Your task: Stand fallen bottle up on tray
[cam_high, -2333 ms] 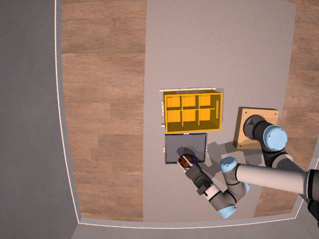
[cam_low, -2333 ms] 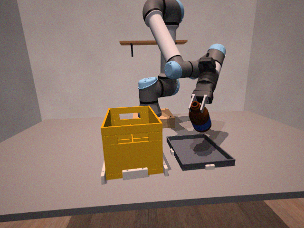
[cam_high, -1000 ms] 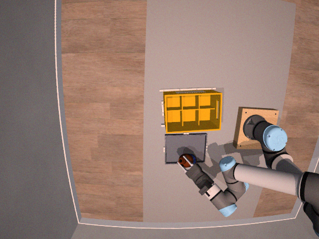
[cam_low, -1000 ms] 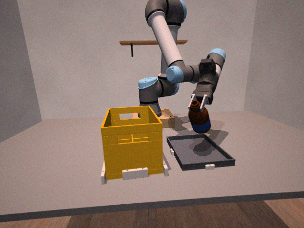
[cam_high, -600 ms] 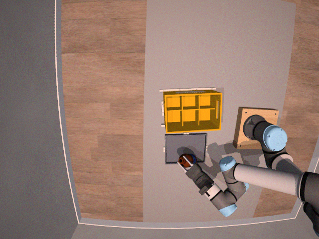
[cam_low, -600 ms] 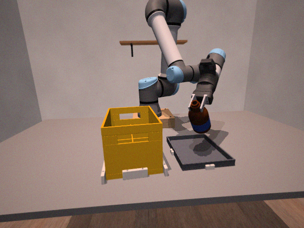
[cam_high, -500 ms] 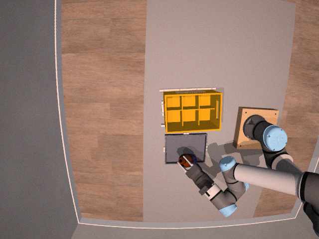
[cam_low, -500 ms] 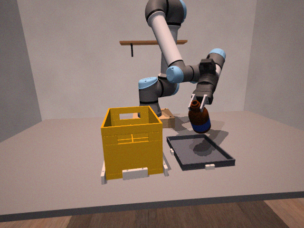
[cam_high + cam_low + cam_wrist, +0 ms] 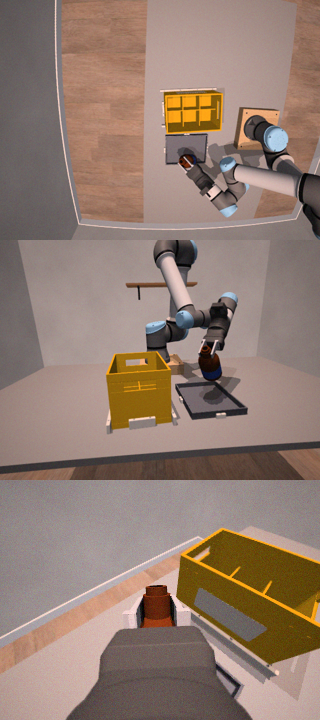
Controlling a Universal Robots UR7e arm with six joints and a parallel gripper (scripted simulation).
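Right now the brown bottle is 20 mm behind my hand, 20 mm to the left of it and 40 mm below it. Round my hand: yellow crate 80 mm behind, 230 mm to the right, 120 mm below; dark grey tray 40 mm behind, 30 mm to the left, 190 mm below.
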